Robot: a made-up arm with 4 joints. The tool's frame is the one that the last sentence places.
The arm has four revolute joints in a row. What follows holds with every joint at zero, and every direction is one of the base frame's.
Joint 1 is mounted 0.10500 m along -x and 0.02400 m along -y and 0.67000 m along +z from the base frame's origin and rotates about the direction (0.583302, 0.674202, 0.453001).
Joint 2 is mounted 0.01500 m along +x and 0.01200 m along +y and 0.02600 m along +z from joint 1 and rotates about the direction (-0.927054, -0.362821, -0.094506).
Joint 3 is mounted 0.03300 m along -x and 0.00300 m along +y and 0.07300 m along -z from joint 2 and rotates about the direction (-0.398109, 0.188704, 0.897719).
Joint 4 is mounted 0.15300 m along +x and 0.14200 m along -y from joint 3 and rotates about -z.
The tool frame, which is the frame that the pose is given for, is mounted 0.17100 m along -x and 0.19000 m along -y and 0.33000 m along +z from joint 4; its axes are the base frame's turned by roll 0.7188, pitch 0.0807 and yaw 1.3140 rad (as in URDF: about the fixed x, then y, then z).
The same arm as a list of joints. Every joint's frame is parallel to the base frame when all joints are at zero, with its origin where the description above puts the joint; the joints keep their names.
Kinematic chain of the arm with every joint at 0, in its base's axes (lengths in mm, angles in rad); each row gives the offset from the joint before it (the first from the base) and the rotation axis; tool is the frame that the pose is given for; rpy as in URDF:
joint 1: xyz -105 -24 670 axis 0.583302 0.674202 0.453001
joint 2: xyz 15 12 26 axis -0.927068 -0.362788 -0.094497
joint 3: xyz -33 3 -73 axis -0.398109 0.188704 0.897719
joint 4: xyz 153 -142 0 axis -z
tool: xyz -171 -190 330 rpy 0.7188 0.0807 1.314

